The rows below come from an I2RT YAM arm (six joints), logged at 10 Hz.
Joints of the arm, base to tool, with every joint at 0 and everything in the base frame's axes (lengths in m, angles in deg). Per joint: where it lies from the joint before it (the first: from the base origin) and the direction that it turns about. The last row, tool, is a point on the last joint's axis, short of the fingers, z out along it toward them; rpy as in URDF.
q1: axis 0 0 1 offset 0 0 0.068
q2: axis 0 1 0 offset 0.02 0.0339 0.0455
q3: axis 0 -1 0 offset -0.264 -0.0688 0
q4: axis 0 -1 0 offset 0.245 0.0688 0.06
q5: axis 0 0 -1 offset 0.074 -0.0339 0.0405
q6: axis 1 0 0 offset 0.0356 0 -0.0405
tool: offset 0 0 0 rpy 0 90 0
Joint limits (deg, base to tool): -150..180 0..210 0..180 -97..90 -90..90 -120..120
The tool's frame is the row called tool.
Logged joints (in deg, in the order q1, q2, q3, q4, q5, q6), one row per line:
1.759, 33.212, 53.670, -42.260, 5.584, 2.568
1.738, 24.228, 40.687, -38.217, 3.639, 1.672
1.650, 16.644, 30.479, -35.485, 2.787, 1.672
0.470, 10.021, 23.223, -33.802, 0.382, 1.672
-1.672, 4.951, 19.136, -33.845, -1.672, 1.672
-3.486, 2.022, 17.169, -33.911, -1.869, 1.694
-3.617, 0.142, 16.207, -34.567, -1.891, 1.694
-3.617, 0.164, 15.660, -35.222, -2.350, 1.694
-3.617, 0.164, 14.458, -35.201, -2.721, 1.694
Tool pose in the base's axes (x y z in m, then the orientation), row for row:
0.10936, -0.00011, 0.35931, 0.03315, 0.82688, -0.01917, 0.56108
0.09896, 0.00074, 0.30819, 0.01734, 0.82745, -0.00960, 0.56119
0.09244, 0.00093, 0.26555, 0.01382, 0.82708, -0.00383, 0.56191
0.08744, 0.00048, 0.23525, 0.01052, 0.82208, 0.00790, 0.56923
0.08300, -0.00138, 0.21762, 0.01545, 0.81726, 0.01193, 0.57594
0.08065, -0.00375, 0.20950, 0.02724, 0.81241, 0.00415, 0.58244
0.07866, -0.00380, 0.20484, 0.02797, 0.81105, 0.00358, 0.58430
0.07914, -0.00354, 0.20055, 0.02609, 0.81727, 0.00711, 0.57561
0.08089, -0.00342, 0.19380, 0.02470, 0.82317, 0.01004, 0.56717
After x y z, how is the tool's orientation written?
As a quaternion, x y z w.
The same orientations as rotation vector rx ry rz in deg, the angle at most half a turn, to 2 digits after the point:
4.47, 111.62, -2.59
2.34, 111.69, -1.30
1.86, 111.61, -0.52
1.42, 110.59, 1.06
2.07, 109.64, 1.60
3.64, 108.69, 0.56
3.74, 108.43, 0.48
3.50, 109.65, 0.95
3.33, 110.84, 1.35

